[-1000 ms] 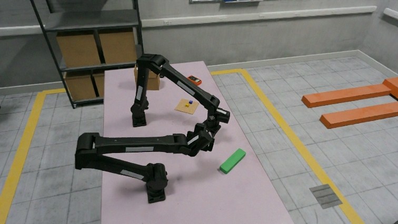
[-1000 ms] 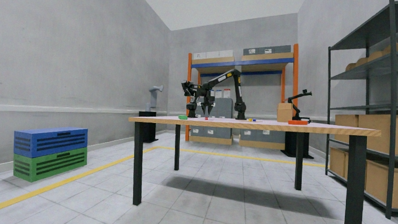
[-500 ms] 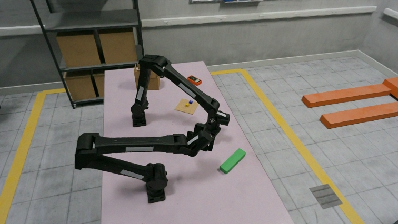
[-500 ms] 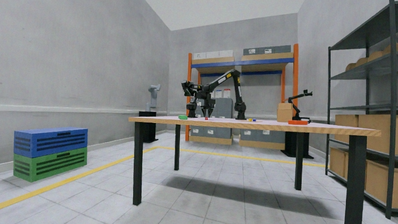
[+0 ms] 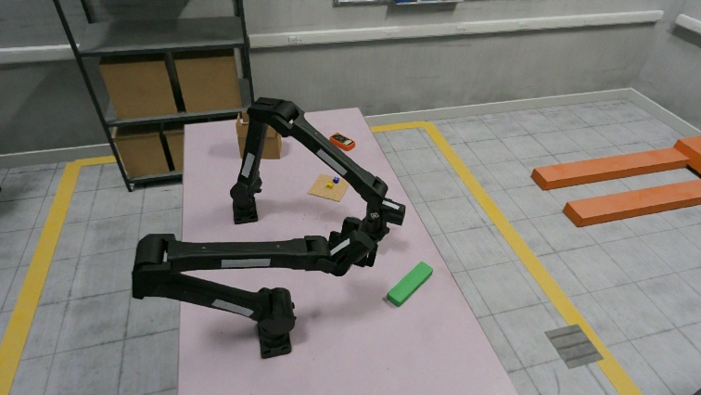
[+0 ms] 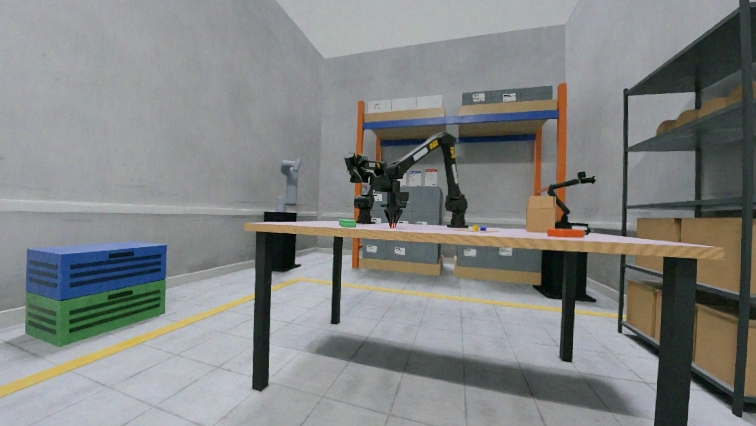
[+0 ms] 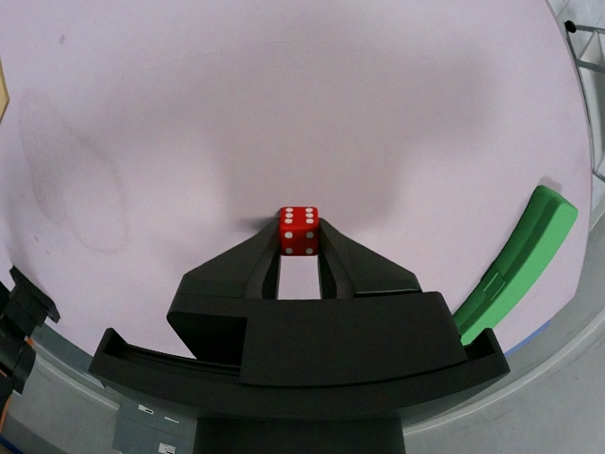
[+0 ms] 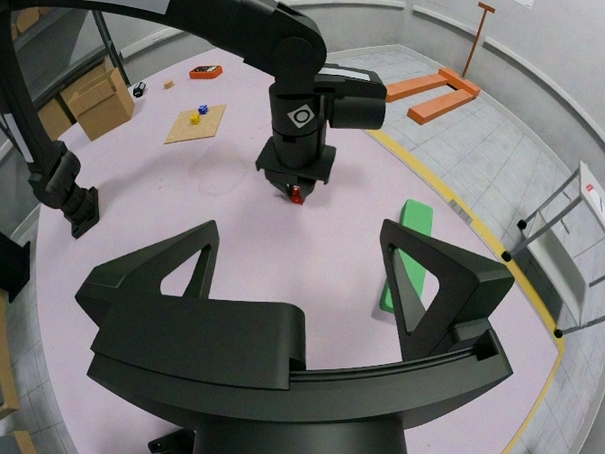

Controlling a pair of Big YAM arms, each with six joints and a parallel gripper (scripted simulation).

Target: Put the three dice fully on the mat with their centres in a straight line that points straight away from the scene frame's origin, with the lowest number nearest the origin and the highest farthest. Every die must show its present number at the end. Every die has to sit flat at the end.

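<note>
Now: left hand 4 cm past the yellow die and 36 cm to the right of it. Round my left hand: red die: right at my left hand; tan mat: 4 cm behind, 37 cm to the left, 1 cm below; green case: 6 cm ahead, 20 cm to the right.
</note>
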